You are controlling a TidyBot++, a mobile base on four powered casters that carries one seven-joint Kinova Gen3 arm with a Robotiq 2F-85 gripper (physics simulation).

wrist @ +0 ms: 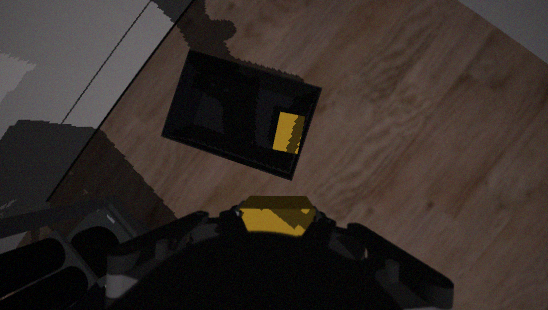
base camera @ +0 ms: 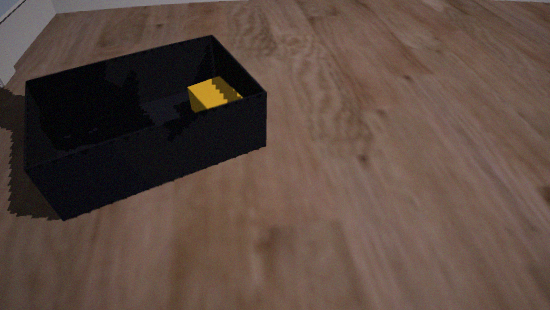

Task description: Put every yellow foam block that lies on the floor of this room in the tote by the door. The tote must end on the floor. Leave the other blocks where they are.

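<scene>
The black tote (base camera: 165, 155) (wrist: 225, 154) stands upright on the floor, open side up. One yellow foam block (base camera: 207, 95) (wrist: 286, 131) lies inside it, near one short end wall. My gripper (wrist: 277, 213) is shut on a second yellow block (wrist: 272, 220), seen at the lower middle of the wrist view. It holds this block up, apart from the tote. The gripper does not show in the base view. Part of the tote's inside is in deep shadow.
The wooden floor (base camera: 400, 200) (wrist: 400, 200) surrounds the tote. A pale wall (base camera: 20, 37) stands at the far left in the base view. In the wrist view a pale surface (wrist: 95, 60) borders the floor at upper left, and part of the robot's dark base (wrist: 75, 255) shows at lower left.
</scene>
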